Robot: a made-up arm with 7 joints.
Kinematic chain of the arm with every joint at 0, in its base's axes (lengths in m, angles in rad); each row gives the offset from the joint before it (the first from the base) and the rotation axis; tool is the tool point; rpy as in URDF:
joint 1: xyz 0 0 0.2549 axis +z
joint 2: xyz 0 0 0 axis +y
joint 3: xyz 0 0 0.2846 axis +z
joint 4: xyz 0.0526 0 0 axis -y
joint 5: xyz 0.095 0 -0.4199 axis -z
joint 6: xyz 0 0 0 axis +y
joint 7: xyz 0.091 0 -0.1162 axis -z
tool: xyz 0 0 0 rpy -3.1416 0 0
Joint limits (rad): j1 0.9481..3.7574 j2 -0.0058..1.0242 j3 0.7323..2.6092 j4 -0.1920..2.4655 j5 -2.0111..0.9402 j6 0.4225..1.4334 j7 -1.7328..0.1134
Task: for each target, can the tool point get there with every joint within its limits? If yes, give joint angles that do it. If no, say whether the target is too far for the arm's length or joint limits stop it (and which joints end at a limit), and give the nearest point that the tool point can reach.
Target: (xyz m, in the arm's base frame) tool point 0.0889 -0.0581 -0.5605
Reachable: no: joint limits stop it (at a limit: joint 1, joint 2, joint 3) | nearest point 0.0739 -0.1622 -0.1142 | short by 0.459 m
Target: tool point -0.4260 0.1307 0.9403
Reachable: yes | joints 1.7046 0.5609 2.0194 2.2537 0.2513 0.9639 -1.1513
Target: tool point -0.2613 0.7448 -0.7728
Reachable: no: too far | nearest point -0.1677 0.4781 -0.0908 | short by 0.738 m
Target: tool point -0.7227 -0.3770 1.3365
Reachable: no: too far | nearest point -0.4593 -0.2396 0.9423 | short by 0.494 m
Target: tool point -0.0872 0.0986 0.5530
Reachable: no: joint limits stop it (at a limit: joint 1, joint 2, joint 3, joint 6) | nearest point -0.3201 -0.0039 0.6778 | short by 0.283 m
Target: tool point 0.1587 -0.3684 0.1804
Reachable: yes | joints 3.0632 0.7271 1.9066 0.4994 -0.6311 1.0378 -0.7202
